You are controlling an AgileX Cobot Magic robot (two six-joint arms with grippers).
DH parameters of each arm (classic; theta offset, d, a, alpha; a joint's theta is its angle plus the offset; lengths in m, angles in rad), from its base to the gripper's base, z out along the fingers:
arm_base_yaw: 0 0.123 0 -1.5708
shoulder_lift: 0.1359 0 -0.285 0
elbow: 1.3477 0 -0.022 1.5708
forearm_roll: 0 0.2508 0 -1.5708
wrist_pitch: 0 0 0.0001 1.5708
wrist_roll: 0 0.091 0 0
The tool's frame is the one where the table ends.
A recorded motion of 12 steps. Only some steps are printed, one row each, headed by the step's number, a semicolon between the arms.
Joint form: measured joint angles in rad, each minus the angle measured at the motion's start. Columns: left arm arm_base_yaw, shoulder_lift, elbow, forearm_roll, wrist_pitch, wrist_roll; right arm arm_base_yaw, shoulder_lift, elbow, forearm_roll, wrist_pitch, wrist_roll.
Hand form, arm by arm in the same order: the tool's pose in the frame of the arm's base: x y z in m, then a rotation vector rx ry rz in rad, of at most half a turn. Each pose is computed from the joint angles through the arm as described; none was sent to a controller.
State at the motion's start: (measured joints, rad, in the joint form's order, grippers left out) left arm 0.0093 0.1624 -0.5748 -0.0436 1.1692 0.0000; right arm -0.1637 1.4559 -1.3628 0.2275 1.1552 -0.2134
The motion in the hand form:
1: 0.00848 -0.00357 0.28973 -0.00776 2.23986 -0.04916; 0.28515 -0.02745 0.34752 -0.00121 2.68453 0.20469
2: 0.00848 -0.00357 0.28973 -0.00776 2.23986 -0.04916; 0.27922 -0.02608 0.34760 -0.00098 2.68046 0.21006
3: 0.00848 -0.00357 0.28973 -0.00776 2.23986 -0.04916; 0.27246 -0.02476 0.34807 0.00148 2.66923 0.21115
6: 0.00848 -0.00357 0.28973 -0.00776 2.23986 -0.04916; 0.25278 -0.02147 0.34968 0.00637 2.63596 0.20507
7: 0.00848 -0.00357 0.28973 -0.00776 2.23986 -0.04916; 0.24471 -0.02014 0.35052 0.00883 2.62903 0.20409
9: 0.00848 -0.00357 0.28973 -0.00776 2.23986 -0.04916; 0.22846 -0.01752 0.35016 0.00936 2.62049 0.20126
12: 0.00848 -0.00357 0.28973 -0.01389 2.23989 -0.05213; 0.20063 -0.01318 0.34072 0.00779 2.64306 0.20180
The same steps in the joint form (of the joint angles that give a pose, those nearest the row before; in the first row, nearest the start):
1: -0.0001 0.0000 0.0000 0.0001 0.0000 -0.0001; 0.0000 -0.0272 0.0271 0.0080 -0.0056 -0.0024
2: -0.0001 0.0000 0.0000 0.0001 0.0000 -0.0001; 0.0000 -0.0493 0.0493 0.0131 -0.0084 -0.0037
3: -0.0001 0.0000 0.0000 0.0001 0.0000 -0.0001; 0.0000 -0.0765 0.0752 0.0167 -0.0179 -0.0038
6: -0.0001 0.0000 0.0000 0.0001 0.0000 -0.0001; 0.0000 -0.1559 0.1450 0.0201 -0.0424 -0.0029
7: -0.0001 0.0000 0.0000 0.0001 0.0000 -0.0001; 0.0000 -0.1863 0.1681 0.0201 -0.0423 -0.0001
9: -0.0001 0.0000 0.0000 0.0001 0.0000 -0.0001; 0.0000 -0.2468 0.2181 0.0191 -0.0410 0.0019
12: -0.0001 0.0000 0.0000 0.0001 0.0000 -0.0055; 0.0000 -0.3434 0.3187 0.0137 -0.0230 0.0038

